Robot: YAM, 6 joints.
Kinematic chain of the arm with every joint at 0, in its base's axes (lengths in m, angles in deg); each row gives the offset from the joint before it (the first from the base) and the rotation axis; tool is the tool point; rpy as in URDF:
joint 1: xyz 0 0 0.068 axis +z
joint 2: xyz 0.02 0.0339 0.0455 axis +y
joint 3: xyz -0.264 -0.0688 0 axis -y
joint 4: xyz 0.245 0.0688 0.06 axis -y
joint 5: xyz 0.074 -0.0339 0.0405 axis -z
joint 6: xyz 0.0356 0 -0.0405 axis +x
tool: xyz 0 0 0 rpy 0 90 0
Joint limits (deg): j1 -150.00..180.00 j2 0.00..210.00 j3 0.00..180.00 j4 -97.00..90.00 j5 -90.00..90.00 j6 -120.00..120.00
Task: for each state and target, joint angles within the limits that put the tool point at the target. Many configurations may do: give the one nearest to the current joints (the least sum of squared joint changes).
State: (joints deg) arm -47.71 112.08 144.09 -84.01 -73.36 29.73
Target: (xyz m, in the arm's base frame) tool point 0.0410 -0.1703 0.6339
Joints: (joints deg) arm -87.34 96.22 164.12 -62.39 -68.19 29.73
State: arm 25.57 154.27 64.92 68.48 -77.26 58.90
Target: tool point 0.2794 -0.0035 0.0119
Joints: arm -7.99 133.99 31.73 71.87 -83.72 58.90
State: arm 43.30 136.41 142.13 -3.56 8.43 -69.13
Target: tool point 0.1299 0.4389 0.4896
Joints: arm 74.04 115.25 132.61 -13.71 6.77 -69.13
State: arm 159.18 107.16 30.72 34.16 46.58 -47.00
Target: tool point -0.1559 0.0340 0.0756
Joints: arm 177.85 83.49 3.14 34.53 52.19 -47.00
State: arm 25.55 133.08 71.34 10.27 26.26 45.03
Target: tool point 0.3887 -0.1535 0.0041
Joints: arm -19.15 136.42 69.16 9.66 29.48 45.03
